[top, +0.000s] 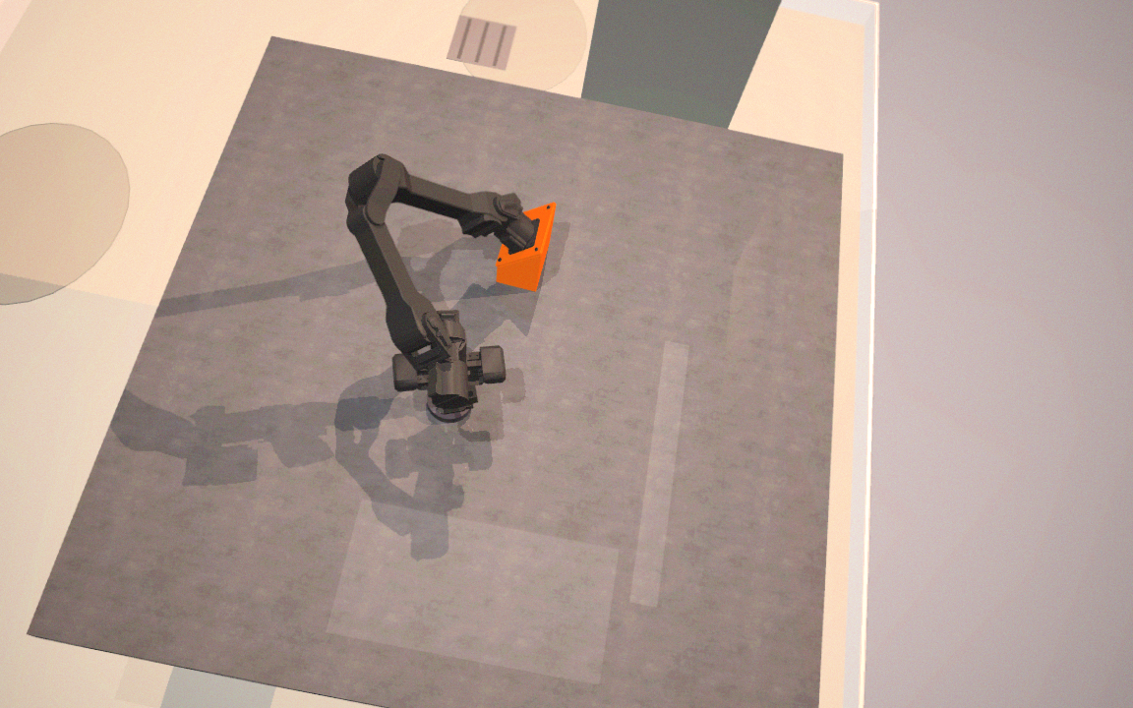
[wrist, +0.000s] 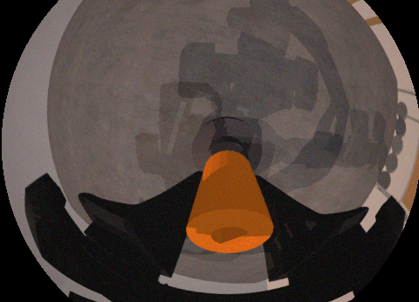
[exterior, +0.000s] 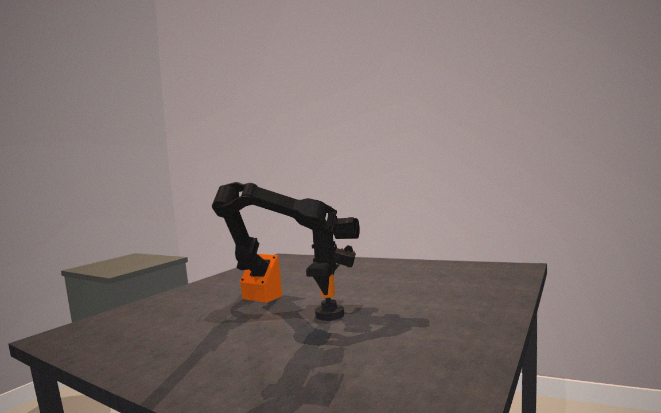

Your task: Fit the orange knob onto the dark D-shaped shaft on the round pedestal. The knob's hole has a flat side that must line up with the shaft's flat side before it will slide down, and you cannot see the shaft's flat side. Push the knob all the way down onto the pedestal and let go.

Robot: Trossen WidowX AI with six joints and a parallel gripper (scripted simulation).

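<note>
My gripper tip is 20 mm below the orange knob. The rest, counted from my gripper tip: dark round pedestal (40 mm below).
</note>
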